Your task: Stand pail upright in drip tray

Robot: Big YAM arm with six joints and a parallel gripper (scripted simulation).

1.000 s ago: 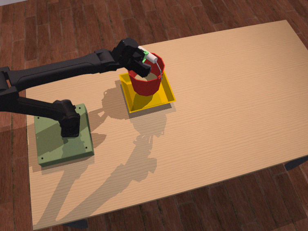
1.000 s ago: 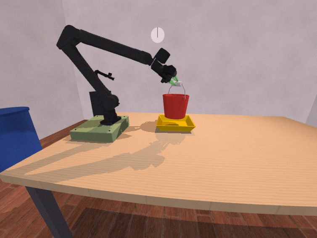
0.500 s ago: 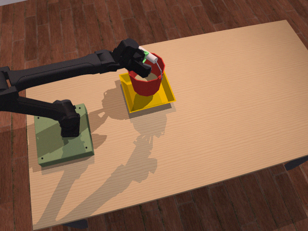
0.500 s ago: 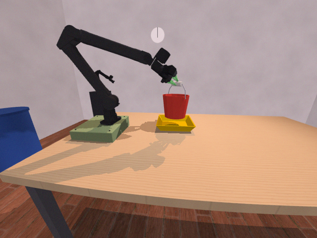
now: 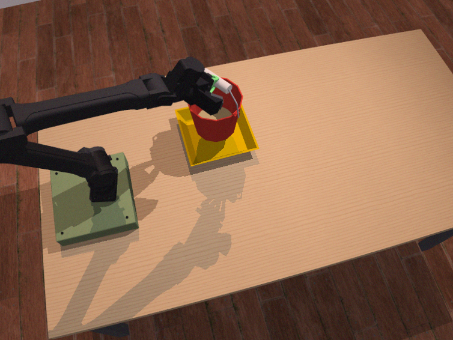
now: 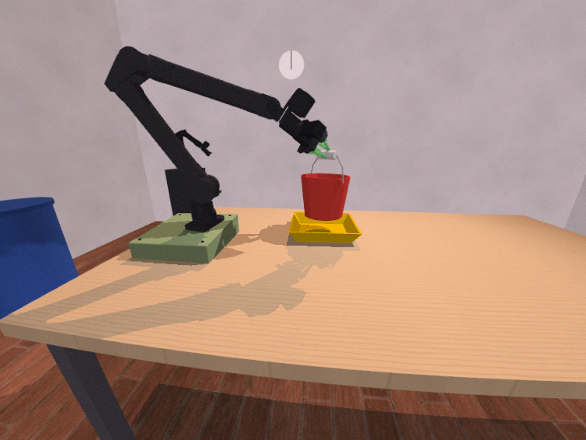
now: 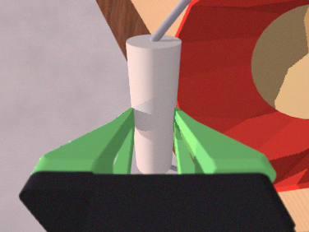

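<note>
My hand is 10 mm to the right of the red pail and 100 mm above it. From my hand the other things lie so: yellow drip tray: 300 mm below.
</note>
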